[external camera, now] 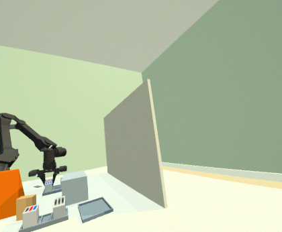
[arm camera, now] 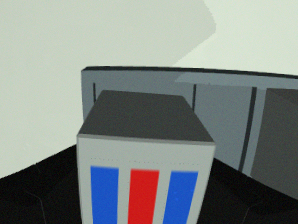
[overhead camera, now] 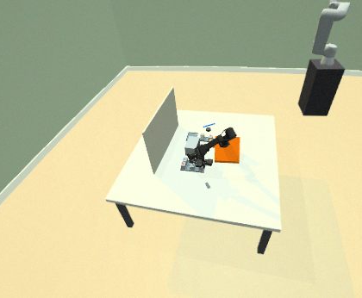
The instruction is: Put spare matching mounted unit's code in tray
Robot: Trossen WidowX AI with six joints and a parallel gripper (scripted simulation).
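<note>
Right now my gripper tip is 430 mm to the left of the grey tray, 120 mm short of it and 20 mm above it. From my gripper tip the other things lie so: small tan block 300 mm to the right, 80 mm behind, 10 mm above; then grey piece 160 mm to the left, 60 mm behind, 20 mm below; then mounted unit 230 mm to the right, 100 mm ahead, 30 mm above.
</note>
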